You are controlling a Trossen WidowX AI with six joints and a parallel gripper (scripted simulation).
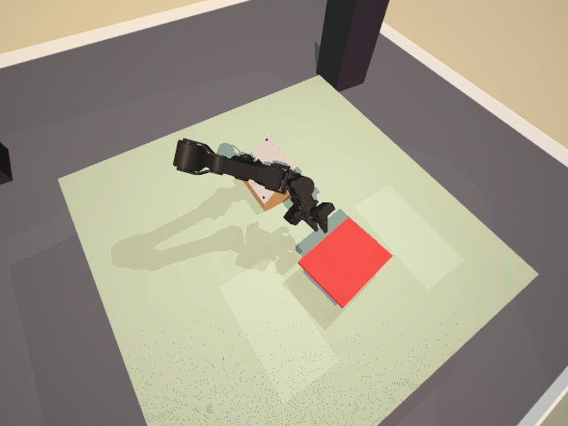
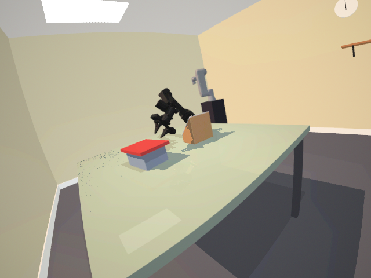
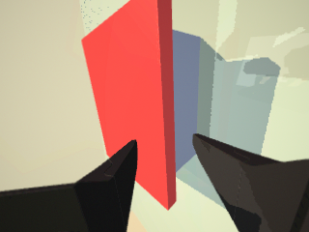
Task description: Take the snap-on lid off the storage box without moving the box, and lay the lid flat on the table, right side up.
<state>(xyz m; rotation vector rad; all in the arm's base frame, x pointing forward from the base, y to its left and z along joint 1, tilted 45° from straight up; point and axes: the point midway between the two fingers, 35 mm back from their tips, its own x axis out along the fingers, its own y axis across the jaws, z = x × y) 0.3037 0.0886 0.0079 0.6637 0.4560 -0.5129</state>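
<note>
Now: the red lid 110 mm ahead of my gripper tip, 20 mm to the left of it and 20 mm below it. Also, from my gripper tip: grey-blue storage box (110 mm ahead, 20 mm to the left, 70 mm below).
</note>
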